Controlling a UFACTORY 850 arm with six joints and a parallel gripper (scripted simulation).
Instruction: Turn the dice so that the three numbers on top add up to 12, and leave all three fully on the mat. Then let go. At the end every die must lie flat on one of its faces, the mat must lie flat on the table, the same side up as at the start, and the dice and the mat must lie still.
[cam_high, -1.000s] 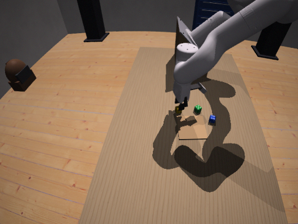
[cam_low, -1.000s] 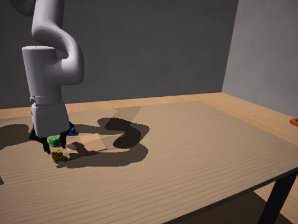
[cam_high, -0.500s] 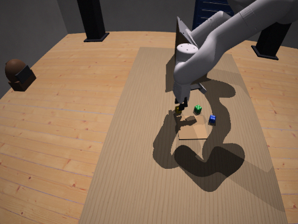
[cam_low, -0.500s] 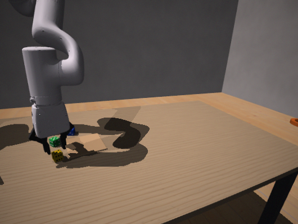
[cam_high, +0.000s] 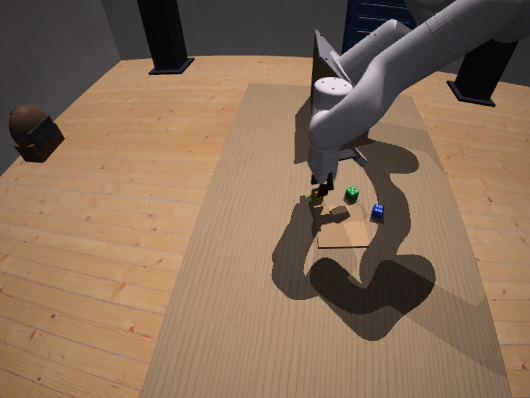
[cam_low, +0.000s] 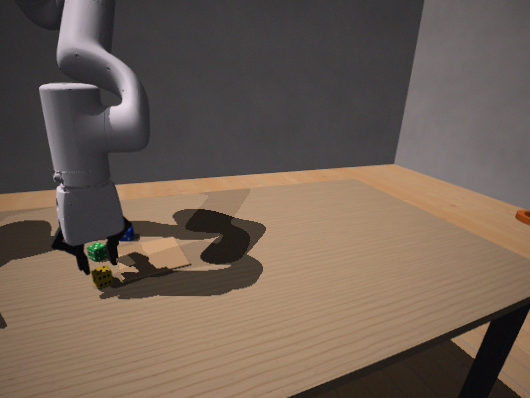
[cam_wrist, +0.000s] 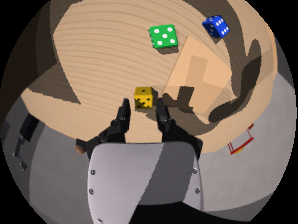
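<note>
My gripper is now 40 mm above the yellow die. Also, from my hand: tan mat: 100 mm ahead, 70 mm to the left, 50 mm below; then blue die: 180 mm to the left, 40 mm below, 40 mm ahead; then green die: 100 mm to the left, 40 mm below, 20 mm behind.
</note>
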